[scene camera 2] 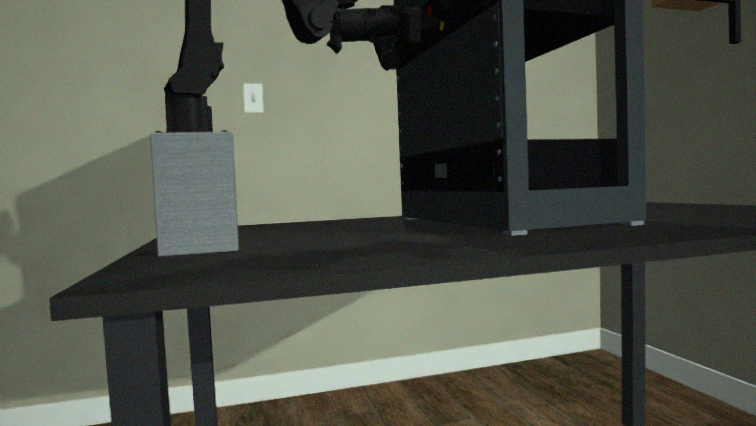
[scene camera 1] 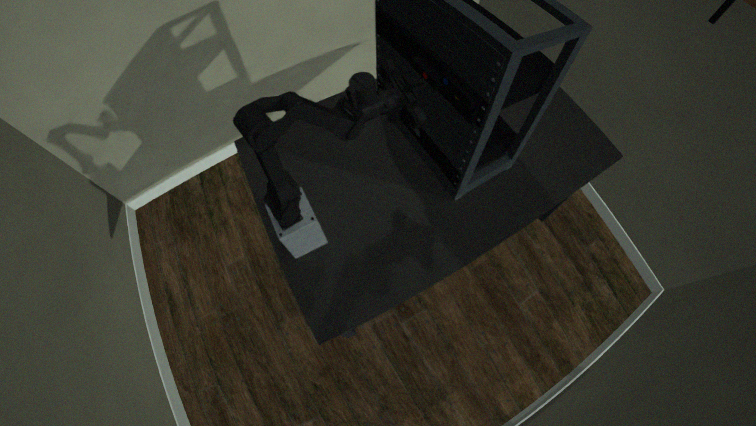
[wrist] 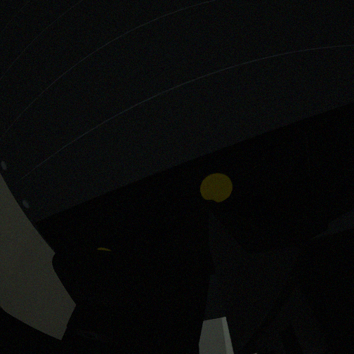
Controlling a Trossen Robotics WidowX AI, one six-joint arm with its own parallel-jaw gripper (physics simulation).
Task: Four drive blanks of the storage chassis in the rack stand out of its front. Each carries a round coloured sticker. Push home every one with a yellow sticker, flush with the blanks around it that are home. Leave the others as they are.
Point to a rack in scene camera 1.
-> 476, 65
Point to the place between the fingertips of my gripper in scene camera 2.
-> At 439, 22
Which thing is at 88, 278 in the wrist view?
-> My gripper.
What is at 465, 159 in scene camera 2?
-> A rack.
